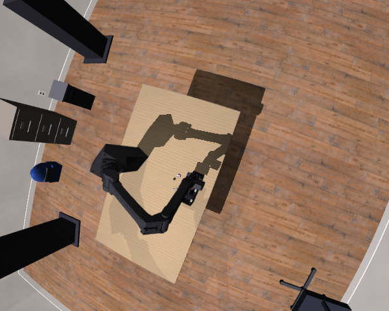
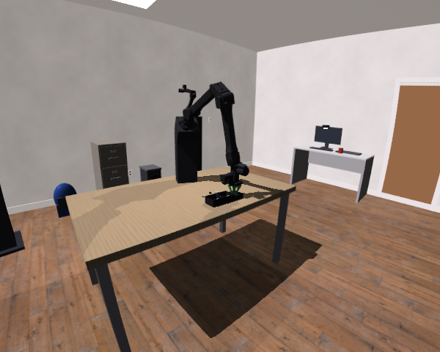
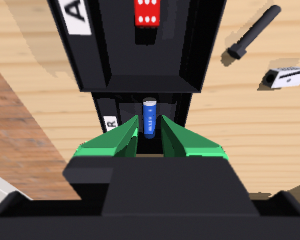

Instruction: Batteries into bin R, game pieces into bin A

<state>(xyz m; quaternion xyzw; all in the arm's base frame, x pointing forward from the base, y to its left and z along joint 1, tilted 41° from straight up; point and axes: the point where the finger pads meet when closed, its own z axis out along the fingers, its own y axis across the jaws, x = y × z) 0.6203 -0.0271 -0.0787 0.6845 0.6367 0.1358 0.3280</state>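
My hand is 10 mm above the blue battery. Round my hand: black bolt (90 mm behind, 60 mm to the right, 20 mm below); then black divided bin (90 mm to the right, 10 mm behind); then red die (90 mm to the right, 20 mm behind, 10 mm below).
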